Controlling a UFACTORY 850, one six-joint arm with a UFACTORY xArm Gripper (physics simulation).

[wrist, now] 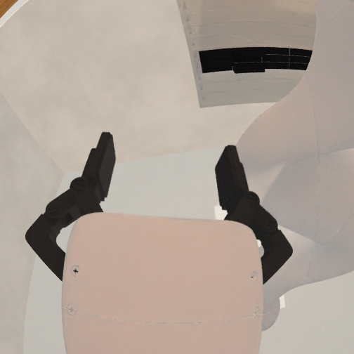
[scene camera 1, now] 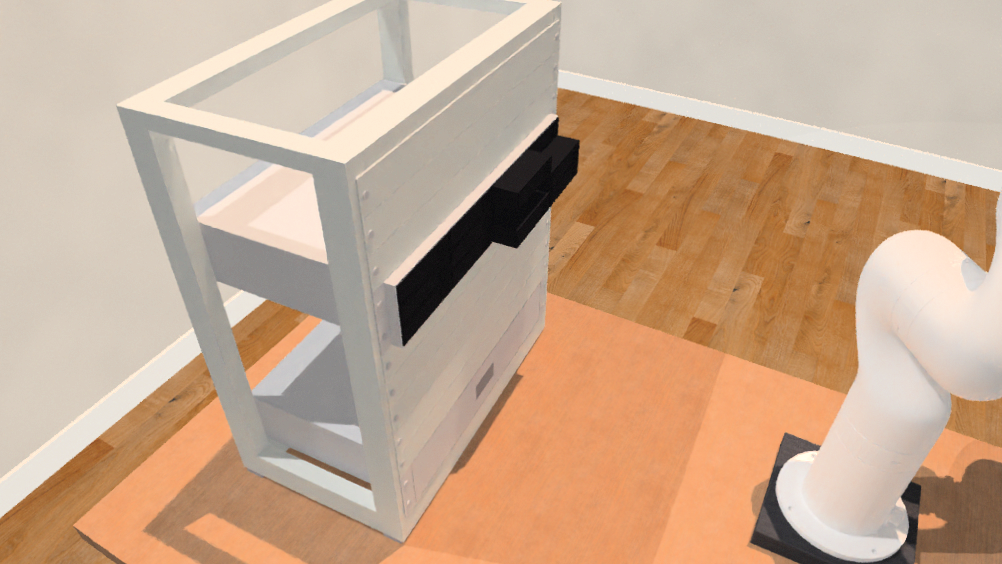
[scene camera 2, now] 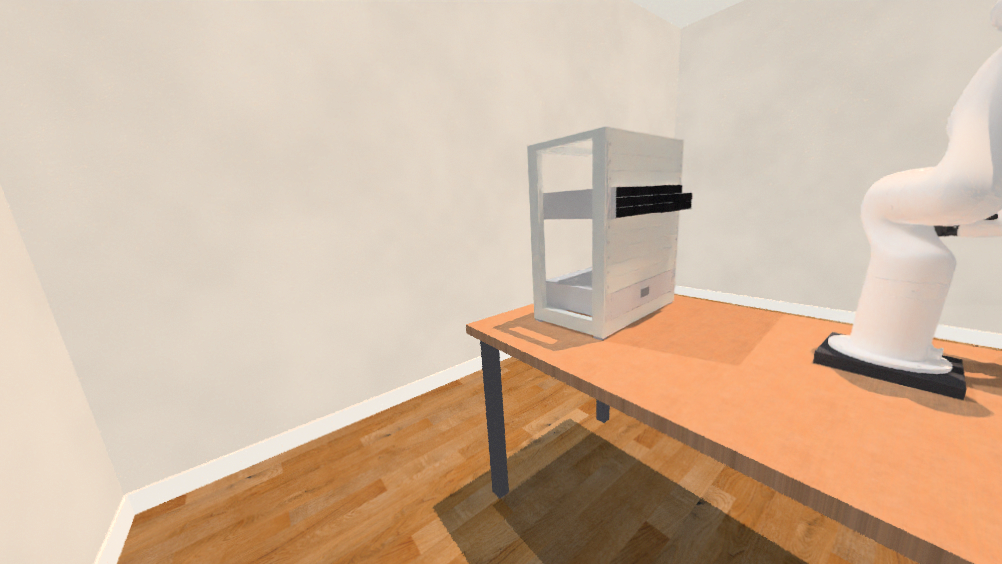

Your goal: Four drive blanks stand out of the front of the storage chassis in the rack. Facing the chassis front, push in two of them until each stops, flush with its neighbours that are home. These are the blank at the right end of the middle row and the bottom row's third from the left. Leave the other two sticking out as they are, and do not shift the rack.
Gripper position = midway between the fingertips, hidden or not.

Observation:
In view: my gripper (wrist: 167,149) and a white rack (scene camera 1: 414,220).

